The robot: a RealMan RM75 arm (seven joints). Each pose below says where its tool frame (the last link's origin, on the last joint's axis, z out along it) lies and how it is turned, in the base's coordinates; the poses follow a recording.
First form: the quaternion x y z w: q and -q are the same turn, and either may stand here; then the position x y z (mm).
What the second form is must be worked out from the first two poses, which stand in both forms.
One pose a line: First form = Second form
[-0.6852 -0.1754 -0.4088 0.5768 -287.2 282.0 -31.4] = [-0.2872 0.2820 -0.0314 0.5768 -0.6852 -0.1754 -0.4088]
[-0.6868 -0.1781 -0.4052 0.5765 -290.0 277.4 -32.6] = [-0.2900 0.2774 -0.0326 0.5765 -0.6868 -0.1781 -0.4052]
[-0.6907 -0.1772 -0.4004 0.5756 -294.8 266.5 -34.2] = [-0.2948 0.2665 -0.0342 0.5756 -0.6907 -0.1772 -0.4004]
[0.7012 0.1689 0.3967 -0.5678 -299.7 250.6 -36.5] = [-0.2997 0.2506 -0.0365 0.5678 -0.7012 -0.1689 -0.3967]
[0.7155 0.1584 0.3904 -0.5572 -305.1 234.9 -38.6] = [-0.3051 0.2349 -0.0386 0.5572 -0.7155 -0.1584 -0.3904]
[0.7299 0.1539 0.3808 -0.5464 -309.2 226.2 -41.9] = [-0.3092 0.2262 -0.0419 0.5464 -0.7299 -0.1539 -0.3808]
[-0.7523 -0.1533 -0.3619 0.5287 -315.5 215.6 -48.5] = [-0.3155 0.2156 -0.0485 0.5287 -0.7523 -0.1533 -0.3619]
